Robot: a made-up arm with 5 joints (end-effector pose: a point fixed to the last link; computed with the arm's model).
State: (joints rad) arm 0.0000 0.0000 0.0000 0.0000 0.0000
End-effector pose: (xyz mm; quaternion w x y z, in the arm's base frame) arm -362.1 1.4 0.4 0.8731 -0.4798 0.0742 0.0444
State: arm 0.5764 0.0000 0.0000 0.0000 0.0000
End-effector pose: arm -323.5 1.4 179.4 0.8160 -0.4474 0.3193 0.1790
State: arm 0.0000 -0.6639 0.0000 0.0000 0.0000
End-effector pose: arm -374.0 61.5 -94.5 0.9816 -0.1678 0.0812 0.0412
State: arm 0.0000 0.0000 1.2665 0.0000 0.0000
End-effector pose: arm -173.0 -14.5 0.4 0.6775 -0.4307 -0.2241 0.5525
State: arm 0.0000 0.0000 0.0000 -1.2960 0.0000
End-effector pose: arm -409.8 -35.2 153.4 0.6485 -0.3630 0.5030 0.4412
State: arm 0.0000 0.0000 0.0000 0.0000 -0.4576
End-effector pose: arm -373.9 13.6 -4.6 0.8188 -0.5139 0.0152 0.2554
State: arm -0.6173 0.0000 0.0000 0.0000 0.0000
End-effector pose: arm -288.7 1.4 -181.0 0.8544 -0.4706 -0.1945 -0.1034
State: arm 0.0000 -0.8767 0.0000 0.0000 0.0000
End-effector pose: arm -377.1 92.5 -114.2 0.9940 -0.0622 0.0815 0.0392
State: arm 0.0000 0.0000 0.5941 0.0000 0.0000
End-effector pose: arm -276.4 -36.9 0.4 0.8219 -0.4805 -0.0695 0.2980
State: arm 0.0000 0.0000 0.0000 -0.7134 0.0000
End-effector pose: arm -414.7 -16.8 77.5 0.7906 -0.4383 0.3263 0.2764
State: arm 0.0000 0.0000 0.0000 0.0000 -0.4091
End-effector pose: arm -372.4 12.6 -4.1 0.8267 -0.5115 0.0216 0.2335
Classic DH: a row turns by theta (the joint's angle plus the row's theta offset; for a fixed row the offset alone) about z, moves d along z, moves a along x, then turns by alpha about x. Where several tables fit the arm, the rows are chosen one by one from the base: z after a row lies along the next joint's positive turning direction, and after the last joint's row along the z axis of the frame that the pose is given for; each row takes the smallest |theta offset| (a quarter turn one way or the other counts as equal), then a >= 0, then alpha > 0; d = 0 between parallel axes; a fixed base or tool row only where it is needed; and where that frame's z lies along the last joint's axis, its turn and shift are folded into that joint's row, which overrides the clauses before.
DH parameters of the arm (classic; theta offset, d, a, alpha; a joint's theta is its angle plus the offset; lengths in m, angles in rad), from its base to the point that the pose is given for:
base (fixed): 0 0.0248 -0.0409 -1.5708
joint 1: -1.4659 0.1803 -0.0185 1.6024
joint 2: -1.5675 0.2168 0.0512 -1.4659
joint 3: 1.5312 0.1139 -0.0242 1.8083
joint 4: 0.1881 0.1299 -0.1314 1.1061
joint 5: 0.1909 0.1192 0.0272 2.328
tool (fixed): 0.4662 0.0382 0 0

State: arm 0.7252 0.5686 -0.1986 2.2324 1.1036
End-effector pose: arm -24.5 0.8 263.7 0.6724 -0.0237 -0.5513 -0.4932
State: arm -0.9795 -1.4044 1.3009 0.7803 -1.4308
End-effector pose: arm -17.7 240.8 -161.1 0.0178 -0.2065 -0.9771 -0.0484
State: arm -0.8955 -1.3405 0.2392 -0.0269 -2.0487
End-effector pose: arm -127.9 170.9 -391.8 0.1434 -0.3734 -0.8194 0.4106
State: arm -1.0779 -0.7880 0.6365 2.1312 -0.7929
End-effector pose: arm -44.6 66.2 -18.1 0.2735 0.0896 -0.7837 -0.5505
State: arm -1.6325 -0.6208 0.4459 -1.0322 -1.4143
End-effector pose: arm 24.8 -110.2 -321.0 0.0883 -0.6952 -0.3728 0.6081
